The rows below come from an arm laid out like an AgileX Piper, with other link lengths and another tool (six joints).
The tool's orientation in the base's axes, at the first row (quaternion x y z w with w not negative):
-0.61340, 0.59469, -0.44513, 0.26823
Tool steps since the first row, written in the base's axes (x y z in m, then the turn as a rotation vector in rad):
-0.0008, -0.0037, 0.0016, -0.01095, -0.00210, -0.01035
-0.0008, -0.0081, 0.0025, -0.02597, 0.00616, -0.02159
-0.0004, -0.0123, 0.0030, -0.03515, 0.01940, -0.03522
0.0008, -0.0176, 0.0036, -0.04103, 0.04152, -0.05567
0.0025, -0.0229, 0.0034, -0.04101, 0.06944, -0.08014
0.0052, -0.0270, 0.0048, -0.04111, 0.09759, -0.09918
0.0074, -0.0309, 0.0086, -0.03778, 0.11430, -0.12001
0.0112, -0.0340, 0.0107, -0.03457, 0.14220, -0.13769
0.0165, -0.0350, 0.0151, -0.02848, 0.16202, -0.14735
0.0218, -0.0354, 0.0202, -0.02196, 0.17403, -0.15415
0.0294, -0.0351, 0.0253, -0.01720, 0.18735, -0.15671
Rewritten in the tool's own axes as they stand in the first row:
0.0040, -0.0004, -0.0007, 0.00082, 0.01457, -0.00429
0.0085, -0.0005, -0.0002, -0.00818, 0.03036, -0.01377
0.0126, -0.0005, 0.0007, -0.02314, 0.04460, -0.01810
0.0178, -0.0009, 0.0026, -0.04860, 0.06175, -0.01822
0.0227, -0.0007, 0.0052, -0.08119, 0.07859, -0.01254
0.0267, -0.0027, 0.0077, -0.11276, 0.09080, -0.00951
0.0311, -0.0064, 0.0086, -0.13402, 0.10456, -0.00040
0.0342, -0.0096, 0.0116, -0.16538, 0.11401, 0.00491
0.0356, -0.0159, 0.0143, -0.18740, 0.11637, 0.01065
0.0366, -0.0228, 0.0167, -0.20125, 0.11722, 0.01702
0.0367, -0.0309, 0.0208, -0.21522, 0.11510, 0.01964

